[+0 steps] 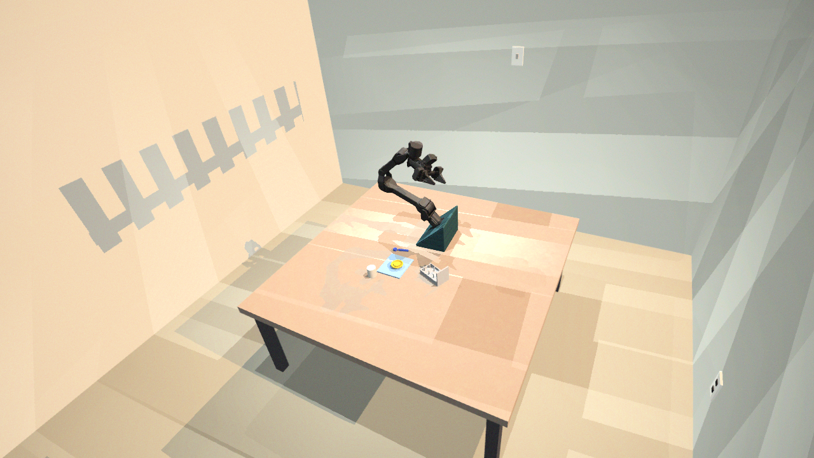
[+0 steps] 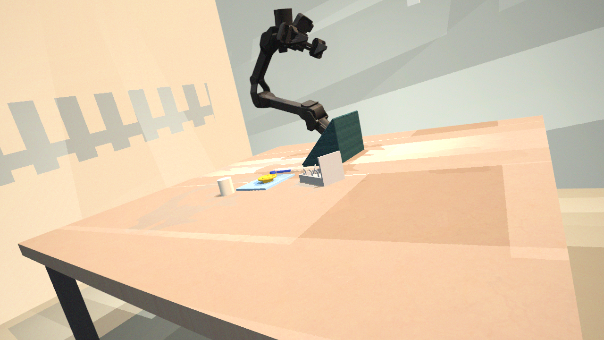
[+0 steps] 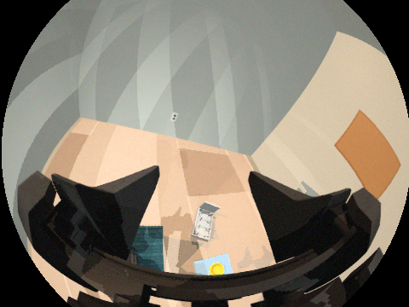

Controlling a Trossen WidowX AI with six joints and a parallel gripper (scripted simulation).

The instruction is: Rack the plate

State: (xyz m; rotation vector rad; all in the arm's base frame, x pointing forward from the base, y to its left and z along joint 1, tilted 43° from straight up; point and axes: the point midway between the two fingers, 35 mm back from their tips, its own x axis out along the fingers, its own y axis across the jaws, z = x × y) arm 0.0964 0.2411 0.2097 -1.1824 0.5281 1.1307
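My gripper tip is now 19 cm short of the yellow plate, 17 cm to the left of it and 38 cm above it. The rest, counted from my gripper tip: blue spoon 6 cm ahead, 22 cm to the right, 40 cm below; then dish rack 19 cm ahead, 3 cm to the left, 38 cm below; then light blue mat 19 cm ahead, 19 cm to the right, 40 cm below.
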